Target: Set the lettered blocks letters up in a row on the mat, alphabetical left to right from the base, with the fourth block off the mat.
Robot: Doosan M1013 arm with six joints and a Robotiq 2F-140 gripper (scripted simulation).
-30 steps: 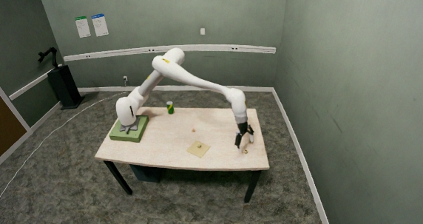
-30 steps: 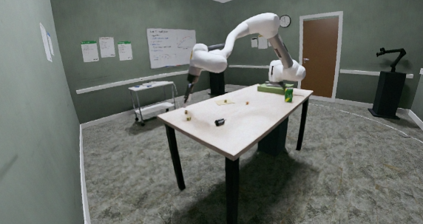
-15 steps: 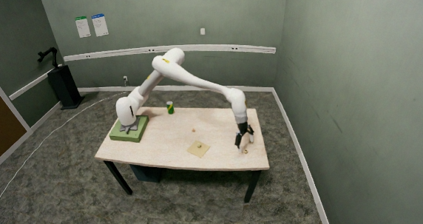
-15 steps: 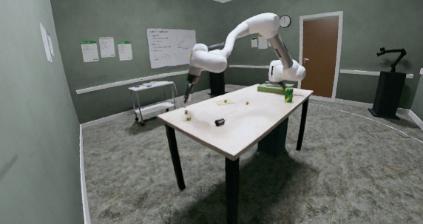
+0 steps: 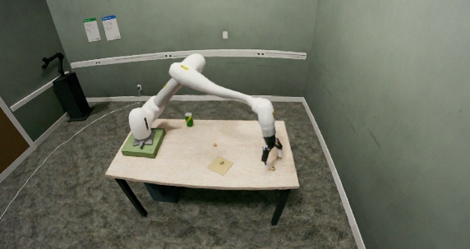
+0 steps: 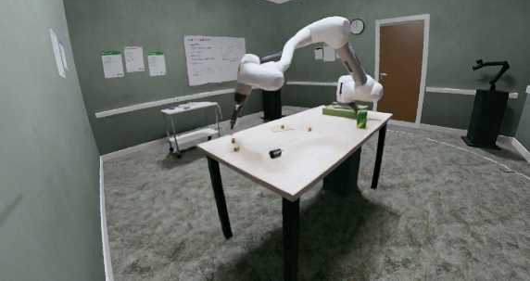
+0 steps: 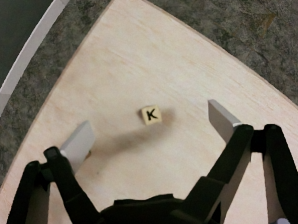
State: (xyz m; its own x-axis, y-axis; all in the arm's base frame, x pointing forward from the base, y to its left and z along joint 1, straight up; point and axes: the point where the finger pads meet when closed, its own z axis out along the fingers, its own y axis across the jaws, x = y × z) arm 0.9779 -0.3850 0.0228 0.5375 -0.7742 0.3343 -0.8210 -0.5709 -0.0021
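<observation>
Right now my hand is 36 cm past the tan mat, 9 cm to the right of it and 8 cm above it. The rest, counted from my hand: black object 32 cm to the left, 7 cm below, 3 cm ahead; then can 60 cm behind, 59 cm to the left, 2 cm below.
</observation>
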